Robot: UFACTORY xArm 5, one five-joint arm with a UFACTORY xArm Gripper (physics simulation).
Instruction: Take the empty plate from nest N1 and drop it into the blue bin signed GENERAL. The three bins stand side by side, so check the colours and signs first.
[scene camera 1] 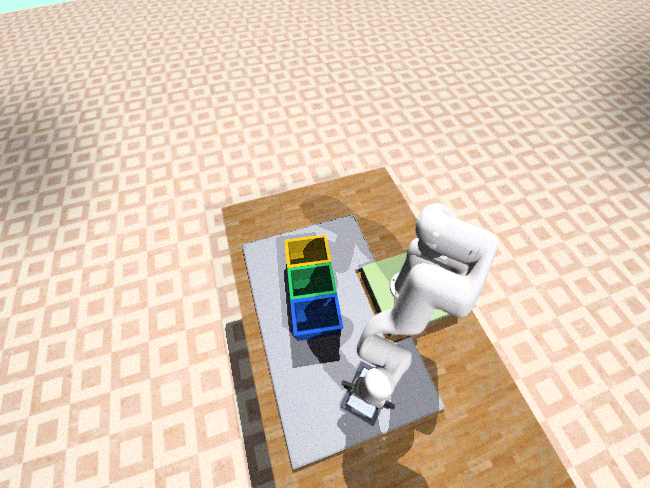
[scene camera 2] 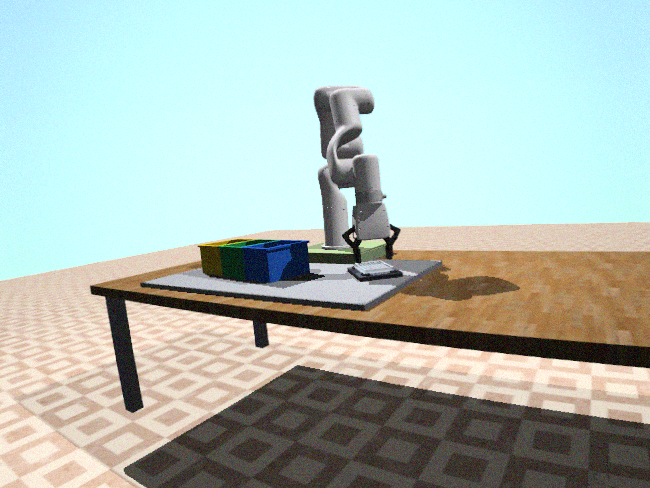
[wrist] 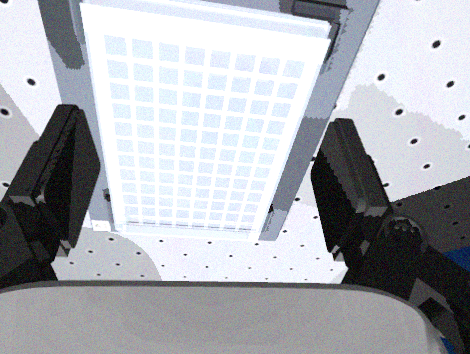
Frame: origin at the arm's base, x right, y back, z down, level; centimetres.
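Seen in the pictures: gripper, between the fingertips: (scene camera 2: pixel 374 261) (wrist: pixel 209 141); arm's base, origin of its link: (scene camera 2: pixel 337 247).
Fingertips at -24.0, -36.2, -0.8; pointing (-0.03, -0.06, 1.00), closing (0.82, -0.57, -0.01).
Observation:
Offsets run from my fingertips to a thing's top centre, as dx, dy, dz. "spot": to the spot under its first point. Level surfaces: height alone.
The plate @(+1.0, +2.3, +1.5) (scene camera 1: pixel 362 407) (scene camera 2: pixel 373 267) (wrist: pixel 192 135) is white with a grid of square wells and lies flat in the dark grey nest @(+1.0, +2.3, +2.4) (scene camera 1: pixel 373 420) (scene camera 2: pixel 393 273) (wrist: pixel 295 175). My gripper (scene camera 2: pixel 373 258) (wrist: pixel 209 141) is open and empty. Its fingers stand wide, a little above the plate, one out past each long side in the wrist view. In scene camera 1 the wrist hides part of the plate. The blue bin @(spot: +24.9, -2.7, -5.8) (scene camera 1: pixel 318 331) (scene camera 2: pixel 283 262) is the nearest of the three bins to the nest. Its sign is not readable here.
The green bin (scene camera 1: pixel 311 295) (scene camera 2: pixel 232 261) stands beside the blue one, and the yellow bin @(spot: +58.3, +1.8, -5.8) (scene camera 1: pixel 286 252) (scene camera 2: pixel 211 260) beyond it. All stand on the grey perforated board @(dz +4.1) (scene camera 1: pixel 304 414) (scene camera 2: pixel 336 299). The arm's base stands on a light green block (scene camera 1: pixel 375 278) (scene camera 2: pixel 330 256).

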